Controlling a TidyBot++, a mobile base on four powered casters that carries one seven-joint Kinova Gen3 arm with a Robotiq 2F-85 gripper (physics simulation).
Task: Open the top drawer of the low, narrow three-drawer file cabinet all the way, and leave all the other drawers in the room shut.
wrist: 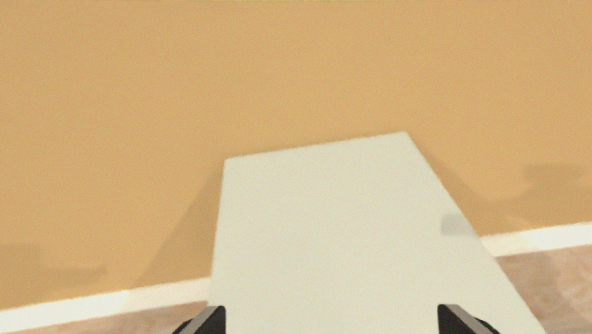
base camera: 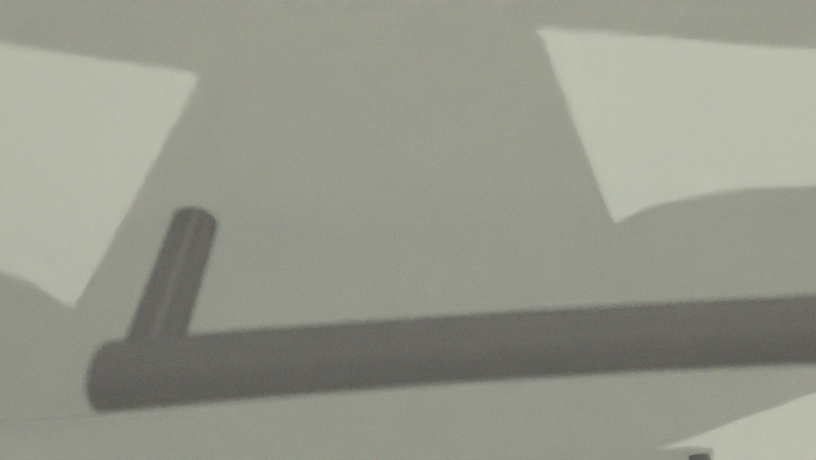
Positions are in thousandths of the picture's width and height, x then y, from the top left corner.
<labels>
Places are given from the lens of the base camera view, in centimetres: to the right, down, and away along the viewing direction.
drawer (base camera: 920, 882): 12, 6, 18
drawer (base camera: 256, 453): -4, 0, 9
</labels>
